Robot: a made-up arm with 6 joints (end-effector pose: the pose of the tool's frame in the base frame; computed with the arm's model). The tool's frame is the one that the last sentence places.
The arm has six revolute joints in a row. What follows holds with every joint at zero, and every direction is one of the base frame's. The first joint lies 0.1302 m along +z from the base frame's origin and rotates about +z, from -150 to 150 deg. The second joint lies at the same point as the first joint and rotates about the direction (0.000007, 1, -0.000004), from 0 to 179.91 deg. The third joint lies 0.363 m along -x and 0.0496 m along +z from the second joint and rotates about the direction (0.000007, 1, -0.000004), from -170 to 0 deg. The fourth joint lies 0.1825 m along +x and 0.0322 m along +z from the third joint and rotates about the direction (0.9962, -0.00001, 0.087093), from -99.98 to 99.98 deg. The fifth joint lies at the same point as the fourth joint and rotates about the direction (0.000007, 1, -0.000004), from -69.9 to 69.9 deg. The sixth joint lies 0.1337 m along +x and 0.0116 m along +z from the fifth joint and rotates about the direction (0.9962, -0.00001, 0.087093), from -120 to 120 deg. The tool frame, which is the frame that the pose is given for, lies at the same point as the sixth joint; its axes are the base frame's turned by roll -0.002, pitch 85.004 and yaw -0.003 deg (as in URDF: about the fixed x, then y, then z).
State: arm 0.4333 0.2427 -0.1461 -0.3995 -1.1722 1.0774
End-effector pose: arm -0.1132 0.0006 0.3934 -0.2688 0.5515 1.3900
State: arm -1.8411 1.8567 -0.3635 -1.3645 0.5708 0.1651
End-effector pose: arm -0.1219 -0.1738 0.1712 -0.8734 -2.4345 0.0951
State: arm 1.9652 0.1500 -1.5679 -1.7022 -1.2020 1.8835
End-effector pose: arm 0.0146 -0.3579 0.4660 -1.1014 -0.9531 1.8702
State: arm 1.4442 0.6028 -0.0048 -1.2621 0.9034 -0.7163
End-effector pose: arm 0.0940 -0.0575 0.2322 -2.3737 0.2473 -1.1971
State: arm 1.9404 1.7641 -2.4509 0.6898 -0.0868 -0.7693
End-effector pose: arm -0.1118 0.3090 0.7174 -0.6783 0.4967 1.7451
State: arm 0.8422 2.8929 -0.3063 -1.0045 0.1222 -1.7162
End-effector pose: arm 0.0862 0.0758 -0.0248 2.2453 0.5422 -0.9396
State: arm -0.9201 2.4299 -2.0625 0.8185 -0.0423 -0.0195
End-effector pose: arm 0.3718 -0.4951 0.2608 1.3953 1.1740 -0.1140
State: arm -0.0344 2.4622 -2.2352 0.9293 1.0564 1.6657
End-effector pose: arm 0.5571 0.0745 0.2315 -2.1161 -1.3216 -1.1550
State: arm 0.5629 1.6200 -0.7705 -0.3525 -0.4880 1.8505
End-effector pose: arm 0.2748 0.1990 0.3353 0.9114 2.0045 1.4947
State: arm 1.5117 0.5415 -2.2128 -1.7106 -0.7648 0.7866
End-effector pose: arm -0.1119 -0.3352 0.6358 -0.1949 -0.7399 0.4882
